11 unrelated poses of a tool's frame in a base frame.
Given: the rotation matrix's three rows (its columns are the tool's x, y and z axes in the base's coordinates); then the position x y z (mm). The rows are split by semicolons.
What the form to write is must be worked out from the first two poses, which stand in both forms.
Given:
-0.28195, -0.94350, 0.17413; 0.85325, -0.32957, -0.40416; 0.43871, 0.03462, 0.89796; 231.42, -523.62, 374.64
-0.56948, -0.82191, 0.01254; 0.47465, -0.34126, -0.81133; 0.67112, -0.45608, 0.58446; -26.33, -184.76, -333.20
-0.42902, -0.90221, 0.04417; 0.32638, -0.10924, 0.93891; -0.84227, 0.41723, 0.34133; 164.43, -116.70, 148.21
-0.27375, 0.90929, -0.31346; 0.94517, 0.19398, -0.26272; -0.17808, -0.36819, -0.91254; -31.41, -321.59, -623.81
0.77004, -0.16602, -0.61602; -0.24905, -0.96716, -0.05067; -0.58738, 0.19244, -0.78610; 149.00, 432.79, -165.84
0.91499, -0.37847, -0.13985; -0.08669, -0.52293, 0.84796; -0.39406, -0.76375, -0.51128; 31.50, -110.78, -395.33
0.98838, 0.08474, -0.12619; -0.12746, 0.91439, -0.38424; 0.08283, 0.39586, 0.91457; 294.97, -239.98, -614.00
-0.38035, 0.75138, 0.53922; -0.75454, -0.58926, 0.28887; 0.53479, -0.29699, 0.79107; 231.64, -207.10, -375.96
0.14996, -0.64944, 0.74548; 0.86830, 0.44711, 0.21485; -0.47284, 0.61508, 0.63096; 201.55, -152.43, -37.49
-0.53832, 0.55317, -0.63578; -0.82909, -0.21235, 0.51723; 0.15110, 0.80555, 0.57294; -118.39, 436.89, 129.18
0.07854, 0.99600, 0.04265; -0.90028, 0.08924, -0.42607; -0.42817, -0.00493, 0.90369; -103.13, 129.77, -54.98
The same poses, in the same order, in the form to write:
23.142, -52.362, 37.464, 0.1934, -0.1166, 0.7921, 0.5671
-2.633, -18.476, -33.320, 0.2164, -0.4012, 0.7898, 0.4104
16.443, -11.670, 14.821, -0.2911, 0.4946, 0.6855, 0.4481
-3.141, -32.159, -62.381, -0.6010, -0.7714, 0.2045, 0.0439
14.900, 43.279, -16.584, 0.9385, -0.1106, -0.3206, 0.0648
3.150, -11.078, -39.533, -0.8587, 0.1354, 0.1554, 0.4692
29.497, -23.998, -61.400, 0.1996, -0.0535, -0.0543, 0.9769
23.164, -20.710, -37.596, -0.3232, 0.0024, -0.8308, 0.4532
20.155, -15.243, -3.749, 0.1341, 0.4081, 0.5084, 0.7463
-11.839, 43.689, 12.918, 0.1590, -0.4339, -0.7622, 0.4534
-10.313, 12.977, -5.498, 0.1463, 0.1636, -0.6588, 0.7196

